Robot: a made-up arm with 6 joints.
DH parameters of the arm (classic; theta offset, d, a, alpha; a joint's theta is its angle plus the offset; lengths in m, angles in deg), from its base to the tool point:
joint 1: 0 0.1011 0.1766 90
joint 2: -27.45 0 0.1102 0
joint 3: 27.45 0.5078 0.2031 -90
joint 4: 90 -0.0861 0.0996 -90
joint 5: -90 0.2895 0.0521 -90
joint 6: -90 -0.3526 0.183 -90
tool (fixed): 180 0.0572 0 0
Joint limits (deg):
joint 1: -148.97..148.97
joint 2: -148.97..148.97
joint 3: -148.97..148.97
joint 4: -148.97..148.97
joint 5: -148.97..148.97
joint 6: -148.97..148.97
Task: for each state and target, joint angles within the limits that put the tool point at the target. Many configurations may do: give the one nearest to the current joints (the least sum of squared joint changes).
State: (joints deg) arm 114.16 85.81 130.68 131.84 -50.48 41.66
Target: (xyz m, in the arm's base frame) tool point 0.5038 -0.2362 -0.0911
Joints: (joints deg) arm 107.62 84.78 132.88 148.97 -42.47 57.26
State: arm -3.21 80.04 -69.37 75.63 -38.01 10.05
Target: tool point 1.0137 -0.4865 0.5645
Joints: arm 26.47 97.41 -46.94 103.60 -30.12 11.35
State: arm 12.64 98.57 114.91 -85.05 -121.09 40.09
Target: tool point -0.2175 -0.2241 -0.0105
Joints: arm 28.98 123.85 148.97 -90.92 -102.94 30.96
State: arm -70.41 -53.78 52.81 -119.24 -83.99 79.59
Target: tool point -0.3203 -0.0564 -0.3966
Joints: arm -86.40 -66.93 42.95 -88.12 -82.61 103.92
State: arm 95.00 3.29 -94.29 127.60 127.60 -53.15
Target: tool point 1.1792 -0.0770 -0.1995
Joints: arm 63.58 5.17 -91.11 133.80 139.40 -39.42
